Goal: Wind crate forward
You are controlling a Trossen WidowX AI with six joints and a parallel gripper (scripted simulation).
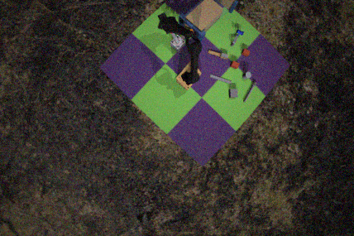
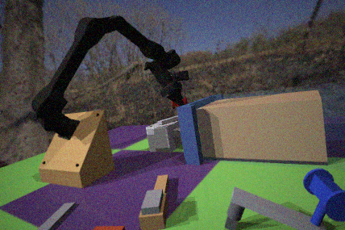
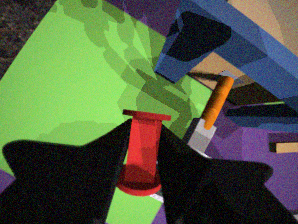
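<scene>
The grey winch is 11 cm to the right of my gripper tip, 10 cm below it and 5 cm behind it. Also, from my gripper tip: red grip 1 cm to the right, 1 cm behind; grey bar 58 cm to the right, 13 cm below, 4 cm ahead; wood-and-grey block 42 cm to the right, 18 cm ahead, 11 cm below.
</scene>
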